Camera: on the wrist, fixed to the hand. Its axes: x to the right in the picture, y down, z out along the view.
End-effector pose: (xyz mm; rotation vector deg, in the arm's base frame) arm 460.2 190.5 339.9 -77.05 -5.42 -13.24
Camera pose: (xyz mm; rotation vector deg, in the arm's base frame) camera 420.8 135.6 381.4 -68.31 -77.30 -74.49
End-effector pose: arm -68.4 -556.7 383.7 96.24 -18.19 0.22
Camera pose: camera -70.4 -500.5 327.8 81.68 43.70 -75.56
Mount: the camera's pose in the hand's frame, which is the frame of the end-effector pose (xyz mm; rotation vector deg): -23.9 -59.5 -46.6 -7.80 -16.19 -85.54
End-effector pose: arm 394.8 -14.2 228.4 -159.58 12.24 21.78
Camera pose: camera 394.2 28.5 295.2 -122.82 -104.05 19.21
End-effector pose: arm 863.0 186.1 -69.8 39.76 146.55 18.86
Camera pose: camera 833.5 118.4 -41.0 -65.13 117.80 -6.72
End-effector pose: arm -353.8 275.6 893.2 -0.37 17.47 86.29
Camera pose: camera -305.3 239.0 842.3 -6.02 -4.16 1.72
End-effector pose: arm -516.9 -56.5 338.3 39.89 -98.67 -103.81
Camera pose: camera -469.4 -71.2 276.6 -77.53 42.11 111.31
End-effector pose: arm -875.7 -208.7 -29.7 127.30 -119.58 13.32
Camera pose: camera -820.2 -173.6 14.7 174.44 -2.14 -19.07
